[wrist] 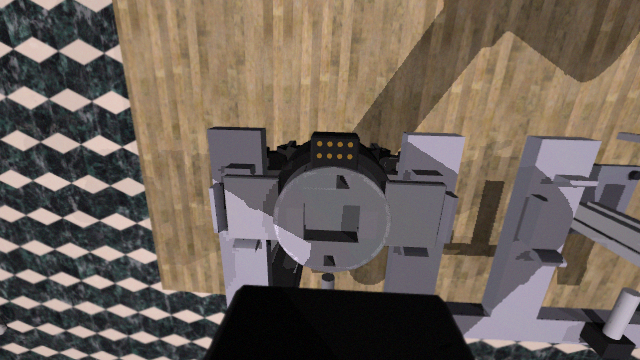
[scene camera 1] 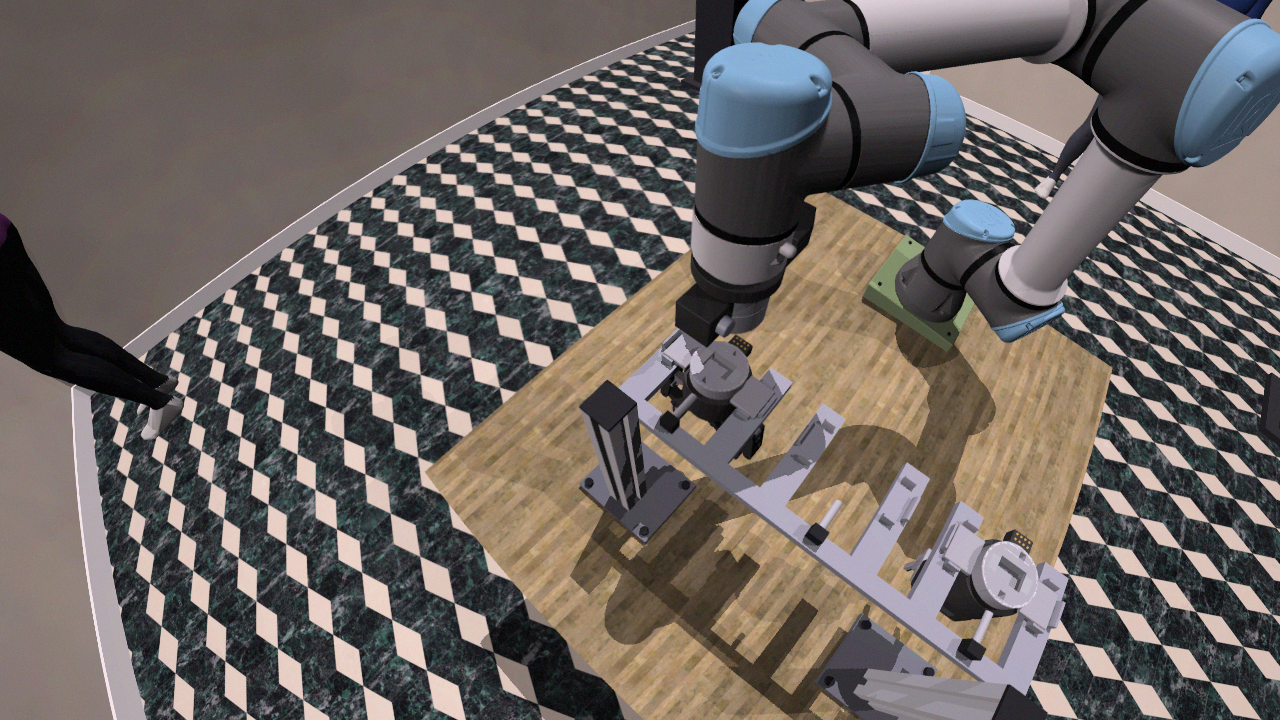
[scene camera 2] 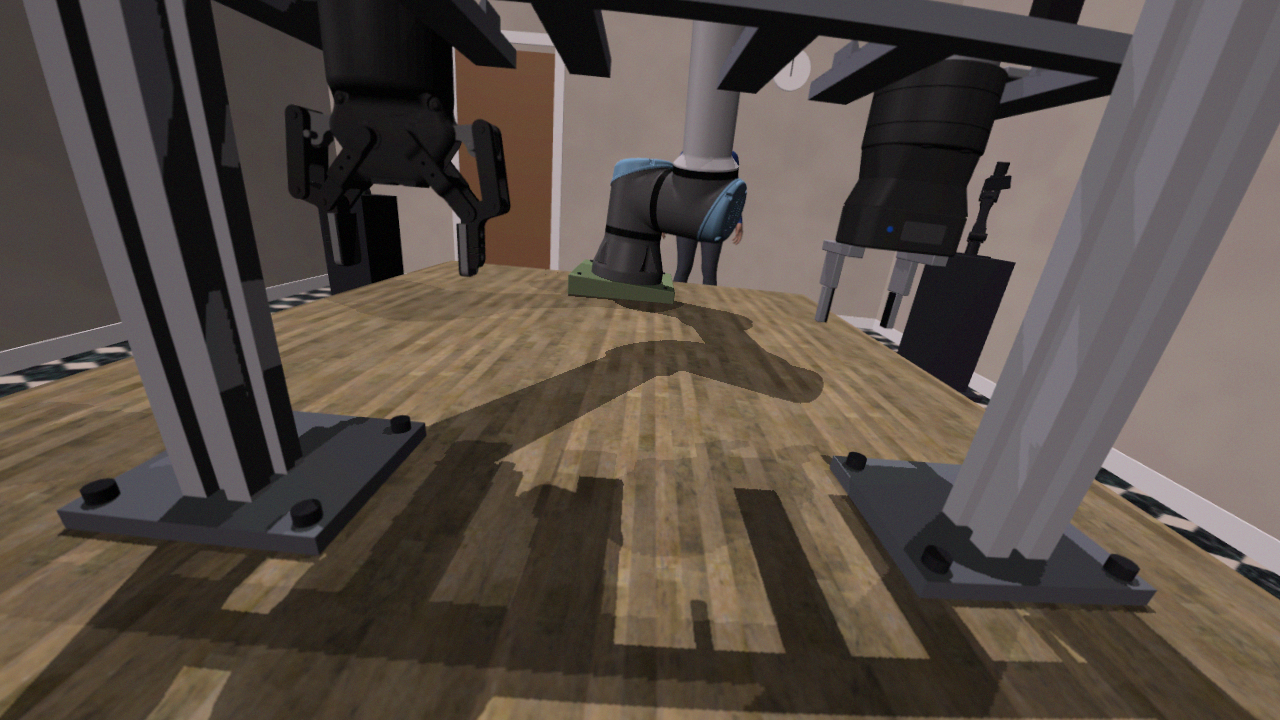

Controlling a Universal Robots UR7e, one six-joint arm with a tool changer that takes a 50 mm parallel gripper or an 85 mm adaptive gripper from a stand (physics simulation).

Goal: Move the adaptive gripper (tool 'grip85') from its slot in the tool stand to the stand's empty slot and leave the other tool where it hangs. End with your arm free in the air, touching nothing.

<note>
I see a parallel gripper, an adaptive gripper and a tool stand.
</note>
